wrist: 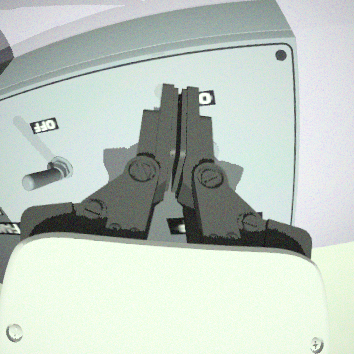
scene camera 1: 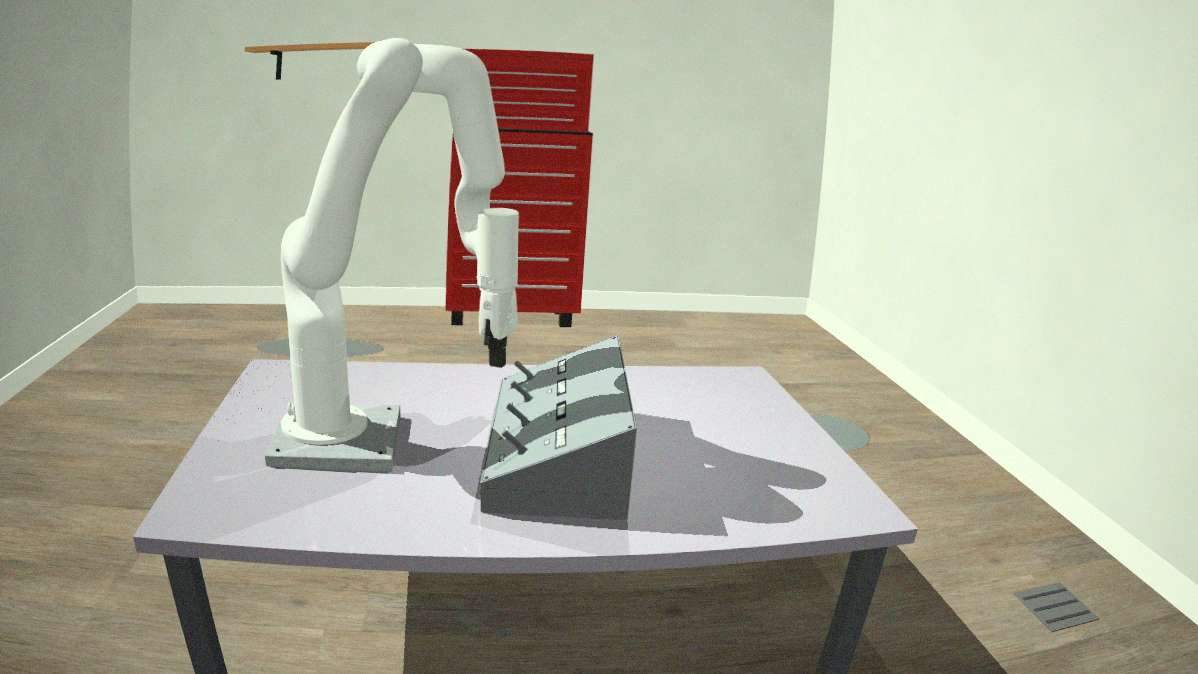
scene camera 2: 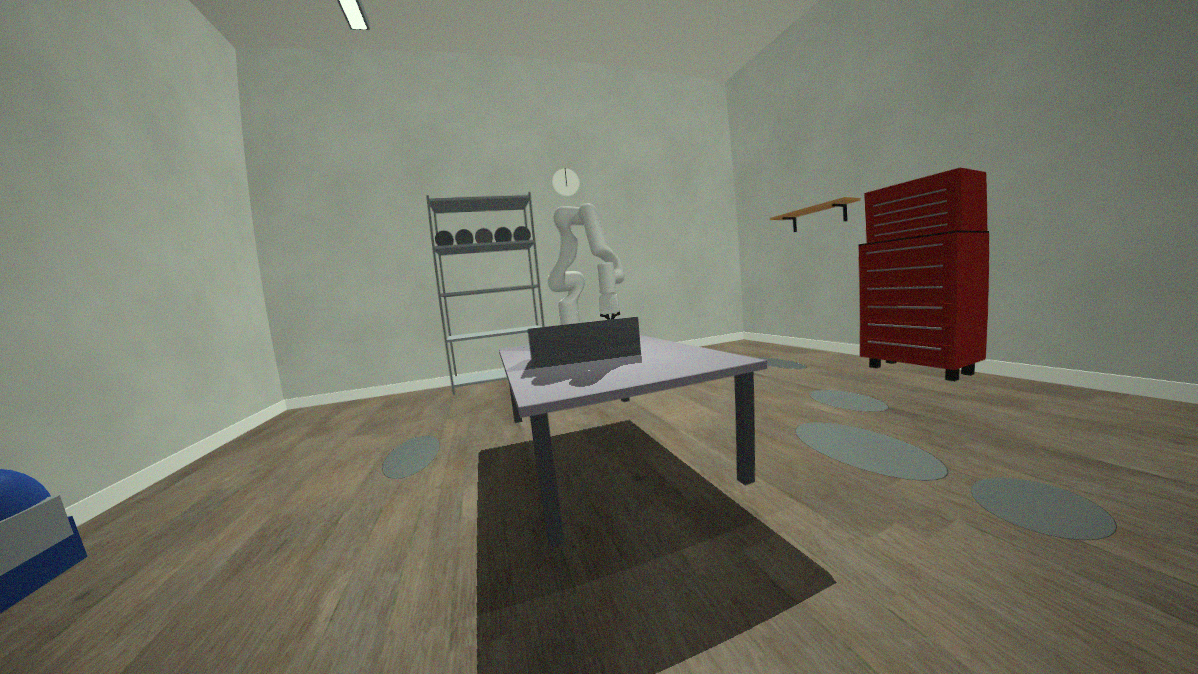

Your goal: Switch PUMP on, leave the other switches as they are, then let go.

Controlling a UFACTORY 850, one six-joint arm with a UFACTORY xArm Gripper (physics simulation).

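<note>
The grey sloped switch panel (scene camera 1: 586, 469) (scene camera 2: 583, 343) (wrist: 260, 80) stands on the table, with several levers in a row. The far lever (scene camera 1: 523, 371), at the PUMP end, leans up and left like the others in scene camera 1; in the wrist view the fingers hide it. The neighbouring lever (wrist: 42, 178), with an OFF label (wrist: 45, 125) above it, stands left of the fingers in the wrist view. My gripper (scene camera 1: 497, 365) (scene camera 2: 609, 316) (wrist: 176, 106) is shut and empty, at the panel's far end, just left of the far lever's tip in scene camera 1. Contact cannot be told.
The other levers (scene camera 1: 521, 390) (scene camera 1: 516, 414) (scene camera 1: 512, 441) follow toward the near end of the panel. The arm's base plate (scene camera 1: 330, 461) is left of the panel on the table (scene camera 1: 251, 519) (scene camera 2: 695, 360). A red tool cabinet (scene camera 1: 544, 188) (scene camera 2: 967, 293) stands beyond the table.
</note>
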